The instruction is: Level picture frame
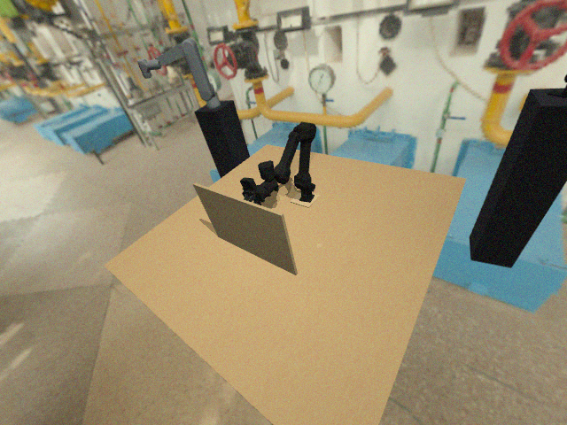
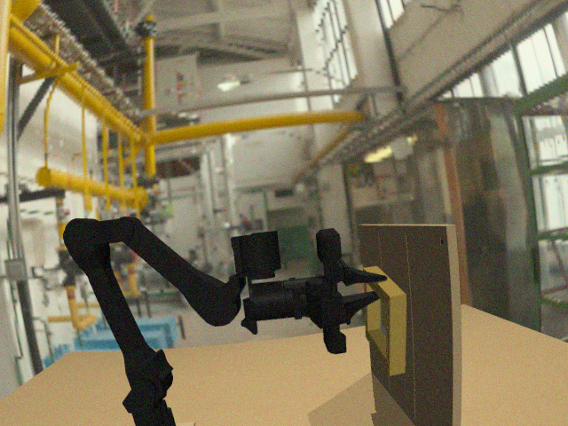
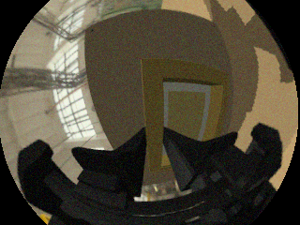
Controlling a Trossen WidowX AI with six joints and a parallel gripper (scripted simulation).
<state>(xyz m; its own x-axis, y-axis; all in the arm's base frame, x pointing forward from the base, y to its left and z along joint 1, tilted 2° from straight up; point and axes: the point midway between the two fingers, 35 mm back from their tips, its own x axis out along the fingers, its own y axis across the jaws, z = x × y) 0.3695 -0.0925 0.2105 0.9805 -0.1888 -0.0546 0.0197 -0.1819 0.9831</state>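
The yellow picture frame is 1 cm to the left of my gripper tip and 5 cm below it. Also, from my gripper tip: tan wall panel 2 cm ahead, 7 cm below.
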